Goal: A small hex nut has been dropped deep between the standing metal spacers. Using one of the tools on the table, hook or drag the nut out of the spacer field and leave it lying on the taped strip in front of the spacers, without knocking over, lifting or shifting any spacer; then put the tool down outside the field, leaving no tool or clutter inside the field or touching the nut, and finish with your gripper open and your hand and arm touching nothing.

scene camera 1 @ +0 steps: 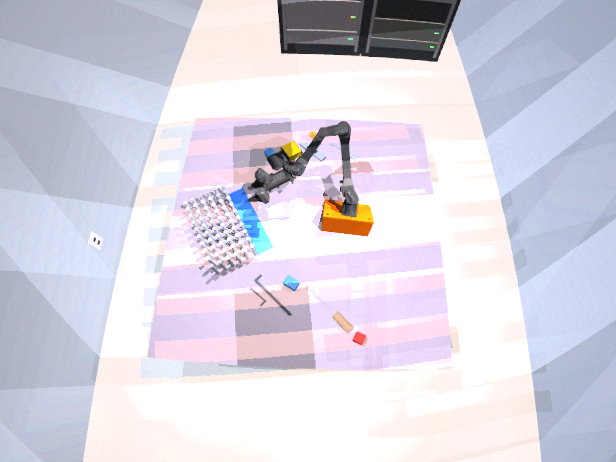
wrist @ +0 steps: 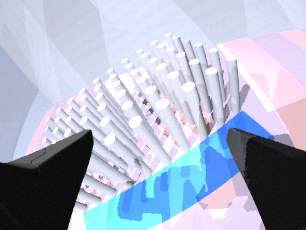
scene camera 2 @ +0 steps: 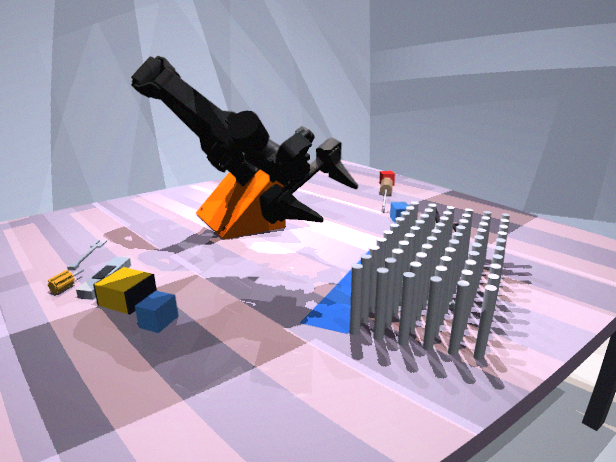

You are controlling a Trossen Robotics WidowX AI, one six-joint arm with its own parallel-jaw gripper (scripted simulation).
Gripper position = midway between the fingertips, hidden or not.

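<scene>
My gripper [scene camera 2: 340, 203] is open and holds nothing, and the wrist view shows the gripper [wrist: 163, 136] too. I see a blue cube [scene camera 2: 156, 311]. There is also a blue taped strip [scene camera 2: 333, 312], and scene camera 1 gives me another look at the strip [scene camera 1: 260, 240].
</scene>
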